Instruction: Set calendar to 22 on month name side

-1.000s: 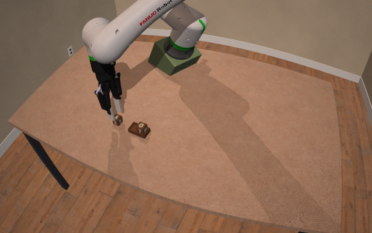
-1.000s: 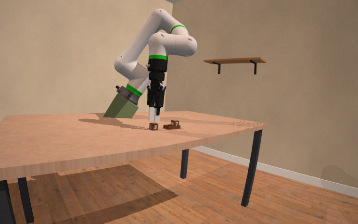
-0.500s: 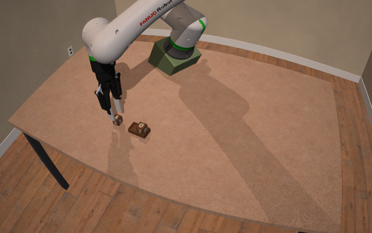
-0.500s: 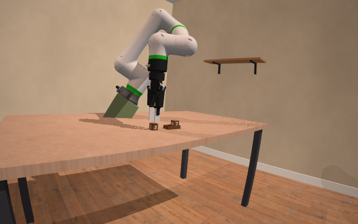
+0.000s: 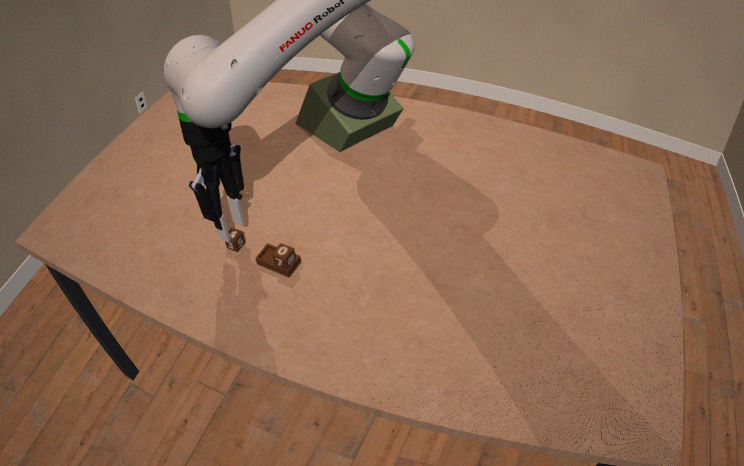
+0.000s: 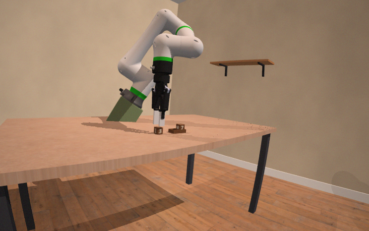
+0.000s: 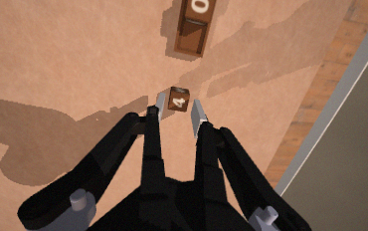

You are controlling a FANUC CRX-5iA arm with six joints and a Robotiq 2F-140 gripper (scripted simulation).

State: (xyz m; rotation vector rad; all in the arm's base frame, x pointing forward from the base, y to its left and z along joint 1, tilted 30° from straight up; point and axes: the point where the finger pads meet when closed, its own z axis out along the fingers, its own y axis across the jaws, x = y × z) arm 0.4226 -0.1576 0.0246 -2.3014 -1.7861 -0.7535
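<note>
The digit cube is 13 cm to the left of my hand, 5 cm below it and 2 cm ahead of it. Also, from my hand: tray 11 cm to the left, 6 cm below, 2 cm ahead.
</note>
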